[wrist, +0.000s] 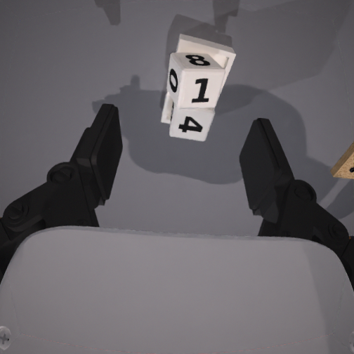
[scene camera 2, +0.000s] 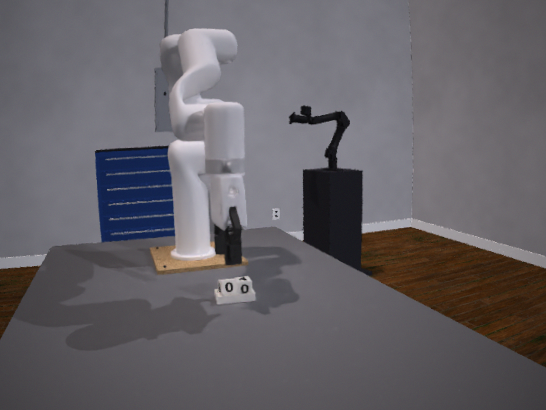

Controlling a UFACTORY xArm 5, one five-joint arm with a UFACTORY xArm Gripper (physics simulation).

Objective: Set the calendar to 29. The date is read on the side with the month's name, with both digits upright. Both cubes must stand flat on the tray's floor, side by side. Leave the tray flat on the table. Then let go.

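Observation:
The small white tray stands on the table. Two white cubes are in it, side by side. The left cube shows an upright 0 to the scene camera; in the wrist view it shows a 1 on top, an 8 on its end and a 0 on its side. The right cube also shows an upright 0 to the scene camera, with a 4 on top. No month's name is legible. I cannot tell whether both cubes lie fully flat. My gripper is open and empty, raised behind the tray, clear of both cubes.
My arm's base stands on a wooden board at the table's far end. The grey table carries the tray. A black pedestal with a small black arm and a blue cabinet stand beyond the table.

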